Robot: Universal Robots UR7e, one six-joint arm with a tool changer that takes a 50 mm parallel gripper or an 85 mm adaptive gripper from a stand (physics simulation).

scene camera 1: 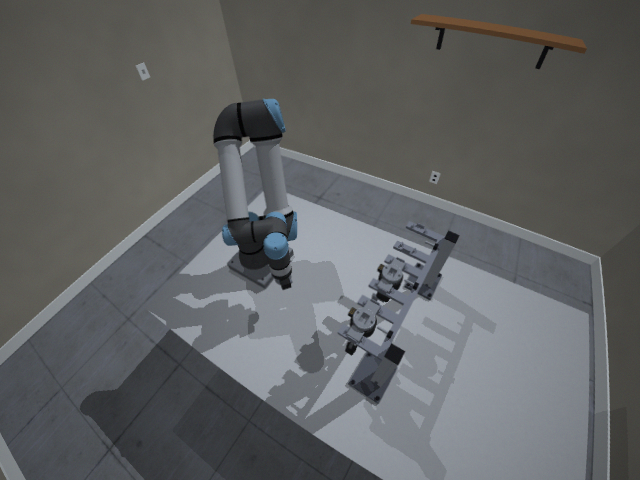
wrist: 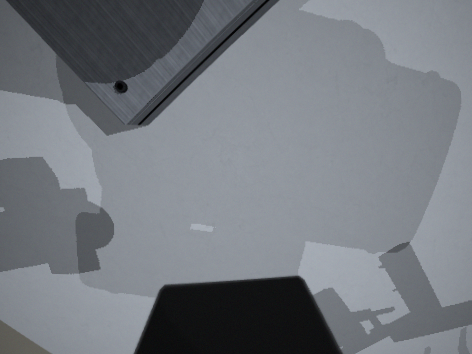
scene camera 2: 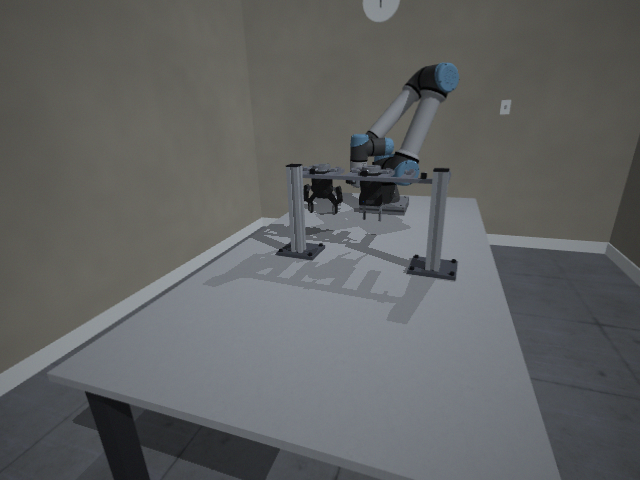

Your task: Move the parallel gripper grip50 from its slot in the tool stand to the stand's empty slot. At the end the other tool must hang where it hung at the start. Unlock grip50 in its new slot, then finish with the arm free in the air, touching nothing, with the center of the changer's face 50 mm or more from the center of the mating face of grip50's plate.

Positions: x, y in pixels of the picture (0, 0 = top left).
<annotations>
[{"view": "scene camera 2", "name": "adaptive gripper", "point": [322, 188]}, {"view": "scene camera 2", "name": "tool stand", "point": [432, 265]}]
</annotations>
